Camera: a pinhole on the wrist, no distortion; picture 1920 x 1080 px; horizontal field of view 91.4 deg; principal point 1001.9 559.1 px. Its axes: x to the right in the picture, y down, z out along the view. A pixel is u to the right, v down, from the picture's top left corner.
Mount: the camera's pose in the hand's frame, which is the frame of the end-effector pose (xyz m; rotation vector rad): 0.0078 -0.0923 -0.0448 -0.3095 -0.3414 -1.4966
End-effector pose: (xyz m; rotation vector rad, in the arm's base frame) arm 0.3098 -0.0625 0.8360 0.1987 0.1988 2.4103
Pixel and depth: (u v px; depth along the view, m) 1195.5 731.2 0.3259
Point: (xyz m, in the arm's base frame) 0.3318 0.0167 1.1121
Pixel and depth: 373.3 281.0 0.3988
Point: 0.2542 -0.3611 1.0893
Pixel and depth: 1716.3 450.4 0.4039
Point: 0.5617 0.1104 1.2292
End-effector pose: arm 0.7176 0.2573 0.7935 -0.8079 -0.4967 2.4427
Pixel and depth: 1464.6 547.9 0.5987
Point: 0.3706 0.2411 1.3236
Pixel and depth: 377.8 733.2 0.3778
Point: 0.4493 0.0187 0.7770
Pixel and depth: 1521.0 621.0 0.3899
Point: 0.4902 0.3090 1.1444
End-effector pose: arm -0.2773 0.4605 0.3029 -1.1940 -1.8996 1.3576
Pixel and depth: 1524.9 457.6 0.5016
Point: -0.7279 0.1509 0.2500
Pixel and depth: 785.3 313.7 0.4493
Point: -0.4097 0.2159 0.0295
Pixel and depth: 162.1 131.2 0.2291
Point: -0.2217 0.3446 0.1135
